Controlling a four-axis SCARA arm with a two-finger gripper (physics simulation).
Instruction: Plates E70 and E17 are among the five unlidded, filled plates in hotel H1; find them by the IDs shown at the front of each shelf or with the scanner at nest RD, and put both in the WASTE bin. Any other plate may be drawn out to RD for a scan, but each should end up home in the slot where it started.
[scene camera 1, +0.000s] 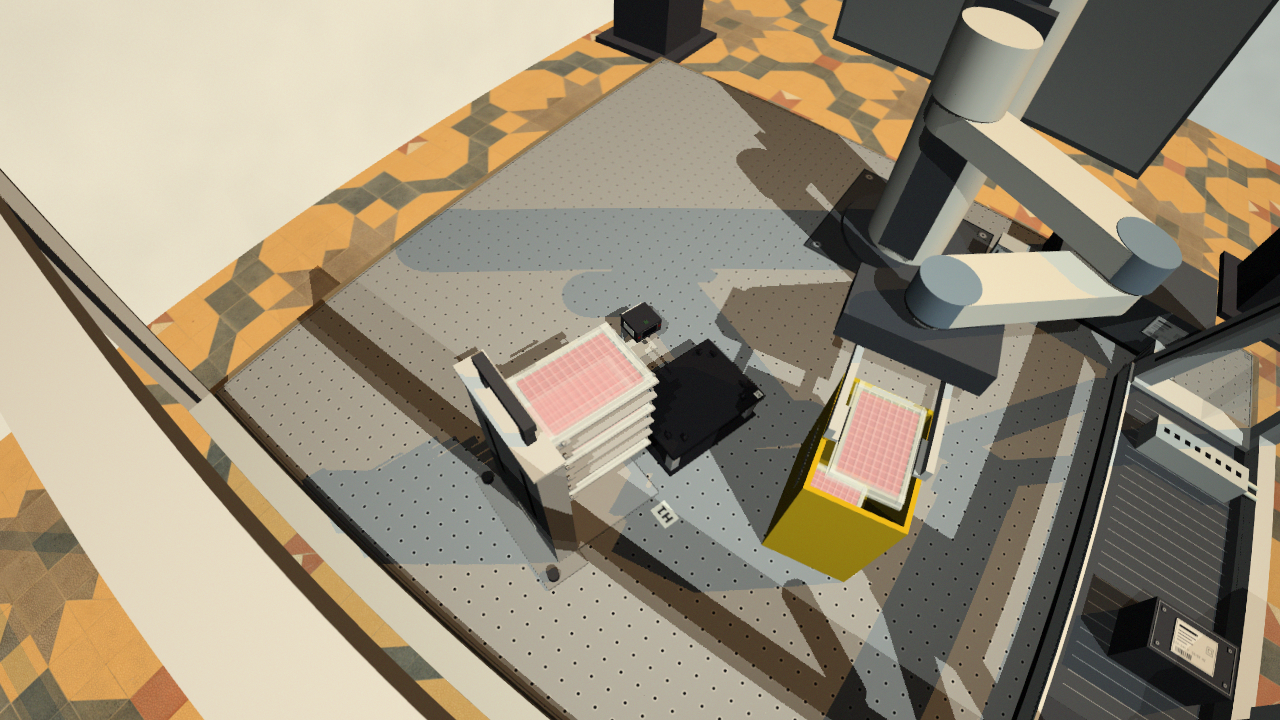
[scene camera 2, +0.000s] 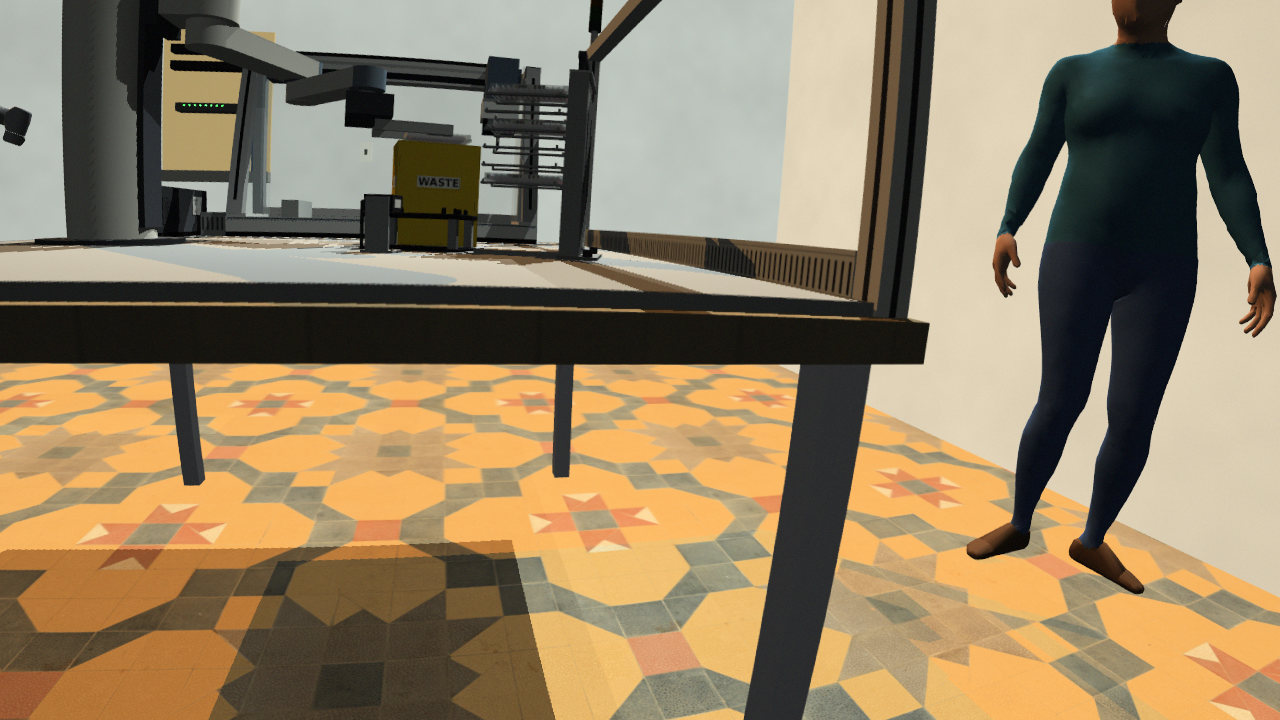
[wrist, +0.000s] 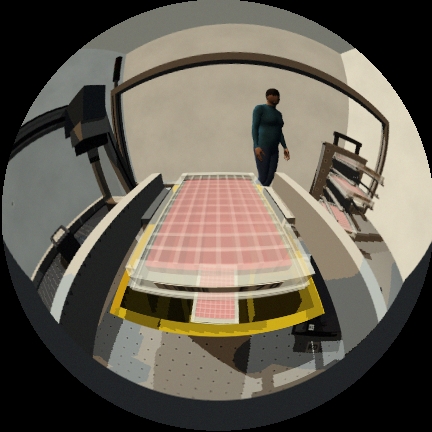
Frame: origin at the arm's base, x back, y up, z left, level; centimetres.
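Seen in the pictures: gripper, between the fingertips: (scene camera 1: 877, 455) (scene camera 2: 448, 134) (wrist: 217, 180); arm's base, origin of its link: (scene camera 1: 901, 244).
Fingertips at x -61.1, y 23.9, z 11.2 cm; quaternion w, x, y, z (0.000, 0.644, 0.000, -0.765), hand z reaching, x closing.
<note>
Pixels of each thing's middle, then the offset from my fingertips to it. "pt": a spot on its surface instead.
- yellow WASTE bin, middle of its body: (scene camera 1: 845, 483) (wrist: 217, 275) (scene camera 2: 433, 195) dx +2.3, dy -12.7, dz -0.3 cm
- pink plate, middle of its body: (scene camera 1: 824, 512) (wrist: 216, 291) dx +1.9, dy -21.3, dz +0.1 cm
- Hotel H1, middle of its body: (scene camera 1: 553, 437) (scene camera 2: 549, 155) (wrist: 341, 197) dx -16.4, dy -6.5, dz -30.3 cm
- pink-filled plate, middle of its body: (scene camera 1: 580, 381) (scene camera 2: 533, 94) (wrist: 357, 164) dx -13.4, dy +3.4, dz -28.4 cm
- Black nest RD, middle of its body: (scene camera 1: 690, 403) (scene camera 2: 421, 228) (wrist: 328, 296) dx +3.6, dy -19.2, dz -23.5 cm
- small black scanner box, middle of its body: (scene camera 1: 639, 333) (scene camera 2: 382, 223) dx +8.6, dy -18.5, dz -36.1 cm
- H1 label, a spot on its surface: (scene camera 1: 664, 513) pt dx -10.7, dy -22.6, dz -17.5 cm
- dark labelled box, a spot on its surface: (scene camera 1: 1194, 646) pt dx +8.1, dy -10.6, dz +46.2 cm
My gripper (scene camera 1: 881, 437) (wrist: 217, 180) is shut on a pink-filled, unlidded plate (scene camera 1: 875, 461) (wrist: 217, 237), held level over the mouth of the yellow WASTE bin (scene camera 1: 839, 541) (scene camera 2: 436, 213) (wrist: 215, 330). The held plate's ID cannot be read. Another pink plate (scene camera 1: 835, 485) (wrist: 215, 308) shows partly inside the bin, below the held one. Hotel H1 (scene camera 1: 559, 505) (scene camera 2: 575, 170) (wrist: 320, 165) stands away from the gripper, with a pink-filled plate (scene camera 1: 586, 380) on top and further shelves below; their IDs are not readable. Black nest RD (scene camera 1: 707, 402) lies between hotel and bin, with no plate on it.
A small black scanner box (scene camera 1: 640, 322) stands beside RD. The H1 label (scene camera 1: 664, 513) lies in front of the hotel. The arm's column (scene camera 1: 921, 192) rises behind the bin. A person (scene camera 2: 1118, 179) (wrist: 269, 130) stands beyond the table. A dark labelled box (scene camera 1: 1194, 646) stands at the right.
</note>
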